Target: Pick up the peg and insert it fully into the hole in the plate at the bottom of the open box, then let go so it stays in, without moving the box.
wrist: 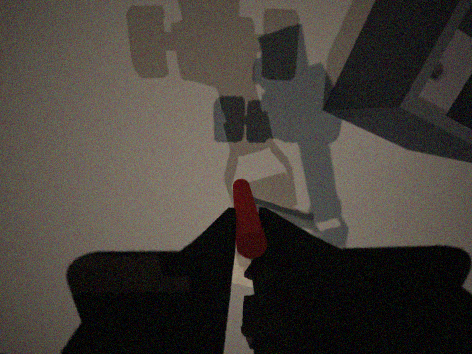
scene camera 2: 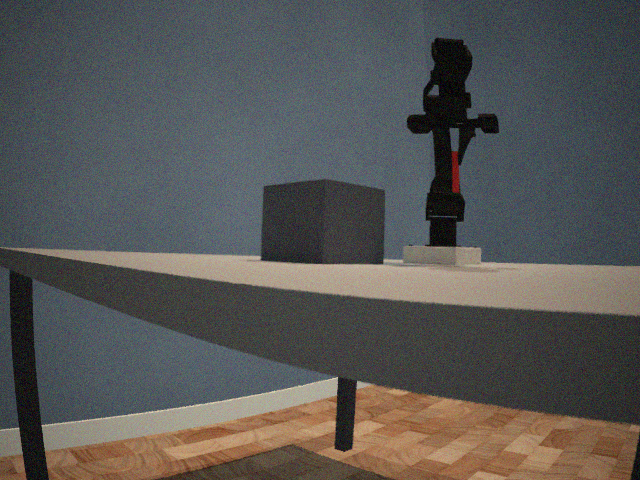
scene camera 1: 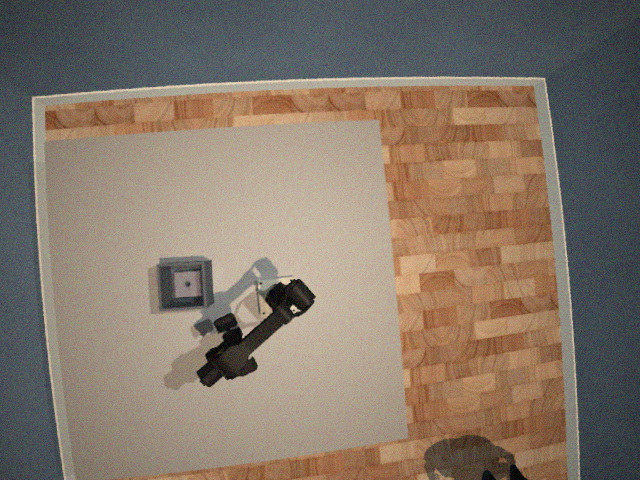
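Seen in the pictures: gripper, fingertip midpoint: (wrist: 246, 215) (scene camera 2: 455, 165); arm's base at its link origin: (scene camera 2: 443, 247).
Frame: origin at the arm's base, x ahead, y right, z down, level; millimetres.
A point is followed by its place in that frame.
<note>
The red peg (scene camera 2: 455, 173) @(z -140, x 141, y -138 mm) (wrist: 248, 225) @(z -179, x 141, y -139 mm) is held roughly upright between the fingertips of my gripper (scene camera 2: 454, 159) @(z -158, x 136, y -135 mm) (wrist: 246, 215) @(z -158, x 136, y -135 mm), which is shut on it. In the scene camera 2 view the peg's lower end is well above the table, to the right of the box. The peg does not show in the scene camera 1 view. The open dark grey box (scene camera 1: 207, 284) @(z -68, x 261, y 26 mm) (scene camera 2: 323, 222) @(z -29, x 411, y -69 mm) (wrist: 385, 55) @(z -45, x 307, y -59 mm) stands upright on the table. Its pale bottom plate (scene camera 1: 180, 292) @(z -20, x 364, y -13 mm) (wrist: 454, 86) @(z -20, x 340, y 52 mm) has a dark hole (scene camera 1: 187, 283) (wrist: 437, 70) @(z -13, x 346, y 25 mm). The peg is outside the box.
The arm's pale base (scene camera 2: 429, 254) @(z 18, x 84, y -27 mm) stands right of the box in the scene camera 2 view. The black arm (scene camera 1: 263, 330) @(z -431, x 51, y -47 mm) reaches over the pale table top (scene camera 1: 310, 180) @(z 38, x -86, y 436 mm). Shadows of the arm lie beside the box. A person's dark shadow (scene camera 1: 465, 452) falls on the wooden floor.
</note>
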